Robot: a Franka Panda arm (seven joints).
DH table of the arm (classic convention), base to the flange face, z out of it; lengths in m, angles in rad. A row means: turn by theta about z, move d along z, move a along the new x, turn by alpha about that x. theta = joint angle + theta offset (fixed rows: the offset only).
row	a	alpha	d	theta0
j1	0	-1.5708	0.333	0
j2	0	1.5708	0	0
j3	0.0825	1.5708	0.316	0
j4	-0.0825	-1.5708	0	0
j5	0	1.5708	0.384	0
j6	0.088	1.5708	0	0
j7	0	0	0.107	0
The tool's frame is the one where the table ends.
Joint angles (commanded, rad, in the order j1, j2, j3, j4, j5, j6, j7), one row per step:
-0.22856, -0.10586, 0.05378, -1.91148, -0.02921, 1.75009, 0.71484
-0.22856, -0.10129, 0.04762, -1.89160, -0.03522, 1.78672, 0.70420
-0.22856, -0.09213, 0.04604, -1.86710, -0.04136, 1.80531, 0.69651
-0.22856, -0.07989, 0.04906, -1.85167, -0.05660, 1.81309, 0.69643
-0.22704, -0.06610, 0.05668, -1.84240, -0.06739, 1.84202, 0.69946
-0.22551, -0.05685, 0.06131, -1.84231, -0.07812, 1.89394, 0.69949
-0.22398, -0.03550, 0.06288, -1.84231, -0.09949, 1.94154, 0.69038
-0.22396, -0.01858, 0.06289, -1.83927, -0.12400, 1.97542, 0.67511
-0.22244, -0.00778, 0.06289, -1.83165, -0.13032, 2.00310, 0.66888
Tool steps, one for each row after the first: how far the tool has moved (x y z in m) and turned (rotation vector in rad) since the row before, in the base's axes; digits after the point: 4 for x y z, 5 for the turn. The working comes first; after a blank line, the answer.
Tool pose at each row, in the base's axes (x y z in m, rotation vector in rad; the steps are taken from these numbers as rounded here):
0.5150, -0.0926, 0.5351, 2.79568, -1.32310, -0.06891
0.5215, -0.0976, 0.5453, 2.80868, -1.31847, 0.01014
0.5277, -0.1001, 0.5539, 2.81618, -1.30891, 0.06299
0.5327, -0.1006, 0.5556, 2.80986, -1.29471, 0.08499
0.5404, -0.0976, 0.5553, 2.81205, -1.27928, 0.12580
0.5480, -0.0959, 0.5553, 2.81801, -1.26318, 0.19372
0.5572, -0.0969, 0.5482, 2.81800, -1.22739, 0.23916
0.5640, -0.0994, 0.5438, 2.81508, -1.18368, 0.27504
0.5697, -0.0995, 0.5442, 2.81973, -1.16627, 0.31285

0.0065, -0.0050, 0.0102, -0.01348, -0.04995, 0.00730
0.0062, -0.0025, 0.0086, -0.01137, -0.03207, 0.00829
0.0050, -0.0005, 0.0017, -0.01626, -0.00815, 0.00662
0.0077, 0.0030, -0.0003, -0.01400, -0.02243, 0.01018
0.0076, 0.0017, 0.0000, -0.01641, -0.04043, 0.01224
0.0092, -0.0010, -0.0071, -0.02357, -0.02176, 0.02113
0.0068, -0.0025, -0.0044, -0.02665, -0.01412, 0.02468
0.0057, -0.0001, 0.0004, -0.00931, -0.02237, 0.01261

